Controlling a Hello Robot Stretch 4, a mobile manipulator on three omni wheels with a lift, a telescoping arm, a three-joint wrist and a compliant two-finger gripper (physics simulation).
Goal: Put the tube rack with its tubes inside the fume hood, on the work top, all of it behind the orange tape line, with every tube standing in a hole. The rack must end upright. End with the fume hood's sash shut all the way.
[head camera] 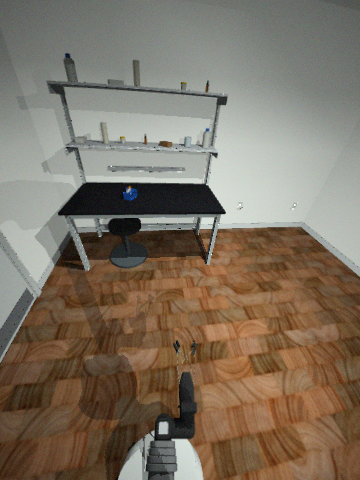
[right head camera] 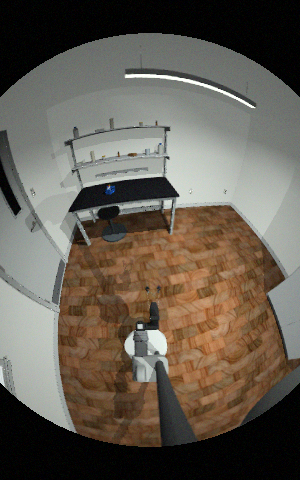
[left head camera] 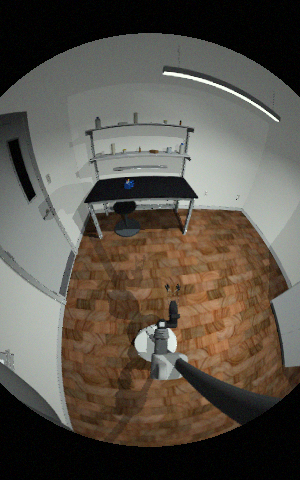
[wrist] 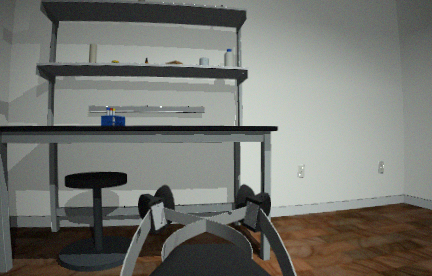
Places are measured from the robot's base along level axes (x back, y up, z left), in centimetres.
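Where they show: gripper, between the fingertips: (head camera: 185,340) (right head camera: 152,285) (left head camera: 172,283) (wrist: 204,200).
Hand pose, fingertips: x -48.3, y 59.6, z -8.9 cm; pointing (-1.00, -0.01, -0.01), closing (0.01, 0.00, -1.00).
After its pixels a point has its place.
A blue tube rack (head camera: 130,194) (left head camera: 129,185) (right head camera: 110,190) (wrist: 113,121) stands upright on the black bench top, left of its middle. Tubes with coloured caps, red and yellow among them, stand up from it in the wrist view. My gripper (head camera: 185,347) @[x -48.3, y 59.6, z -8.9 cm] (left head camera: 172,288) @[x -48.3, y 59.6, z -8.9 cm] (right head camera: 153,289) @[x -48.3, y 59.6, z -8.9 cm] (wrist: 204,200) @[x -48.3, y 59.6, z -8.9 cm] is open and empty, over the floor in front of the robot base and well short of the bench. The fume hood's work top, sash and orange tape line do not show clearly; part of a pale cabinet (left head camera: 290,325) @[x 21.9, y 29.8, z -181.3 cm] (right head camera: 287,320) @[x 25.3, y 24.3, z -181.8 cm] shows at the right edge.
The black bench (head camera: 165,199) @[x -181.4, y 73.4, z 9.4 cm] (wrist: 200,129) @[x -155.8, y 71.5, z -8.3 cm] has two shelves above it holding bottles and small containers. A black stool (head camera: 125,226) (wrist: 96,180) stands at its front left. A door (left head camera: 37,200) @[x -96.9, y 108.1, z 128.2 cm] is in the left wall. Wooden floor lies between robot and bench.
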